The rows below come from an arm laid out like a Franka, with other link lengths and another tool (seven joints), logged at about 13 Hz.
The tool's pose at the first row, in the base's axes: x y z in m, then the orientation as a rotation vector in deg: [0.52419, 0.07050, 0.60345, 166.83, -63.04, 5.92]
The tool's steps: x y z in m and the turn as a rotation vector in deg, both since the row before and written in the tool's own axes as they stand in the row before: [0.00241, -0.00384, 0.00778, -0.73, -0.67, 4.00]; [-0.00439, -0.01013, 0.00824, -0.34, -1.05, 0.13]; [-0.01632, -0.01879, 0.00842, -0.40, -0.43, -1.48]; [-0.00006, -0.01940, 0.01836, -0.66, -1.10, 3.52]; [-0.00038, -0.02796, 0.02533, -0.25, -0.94, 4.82]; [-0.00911, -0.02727, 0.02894, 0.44, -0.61, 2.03]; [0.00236, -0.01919, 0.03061, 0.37, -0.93, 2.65]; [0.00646, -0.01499, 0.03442, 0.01, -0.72, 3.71]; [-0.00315, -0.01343, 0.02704, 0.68, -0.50, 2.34]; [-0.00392, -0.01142, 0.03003, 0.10, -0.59, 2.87]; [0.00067, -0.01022, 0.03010, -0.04, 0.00, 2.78]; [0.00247, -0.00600, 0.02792, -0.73, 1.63, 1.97]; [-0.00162, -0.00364, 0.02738, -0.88, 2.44, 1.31]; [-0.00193, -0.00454, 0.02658, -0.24, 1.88, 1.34]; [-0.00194, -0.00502, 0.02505, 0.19, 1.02, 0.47]
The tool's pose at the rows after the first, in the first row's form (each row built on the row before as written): [0.52894, 0.07141, 0.59585, 164.26, -68.76, 4.62]; [0.53337, 0.08122, 0.58726, 164.29, -69.02, 2.92]; [0.53553, 0.10566, 0.57786, 164.96, -66.83, 2.02]; [0.54914, 0.11887, 0.55905, 162.68, -71.84, 0.15]; [0.56919, 0.13708, 0.53279, 159.64, -78.71, -1.20]; [0.58446, 0.16016, 0.50282, 158.79, -81.84, -1.70]; [0.60060, 0.16899, 0.47164, 157.47, -85.85, -2.69]; [0.61560, 0.17184, 0.43674, 154.84, -91.06, -3.64]; [0.62478, 0.18154, 0.40948, -152.82, 94.16, 3.76]; [0.63227, 0.19104, 0.37946, -150.11, 97.77, 4.47]; [0.64086, 0.19573, 0.34921, -147.78, 101.44, 4.54]; [0.64637, 0.19667, 0.32110, 145.92, -103.84, -3.10]; [0.64826, 0.19960, 0.29365, 143.05, -104.19, -0.76]; [0.65097, 0.20182, 0.26684, 140.81, -105.02, 1.41]; [0.65441, 0.20334, 0.24150, 140.03, -105.27, 2.86]
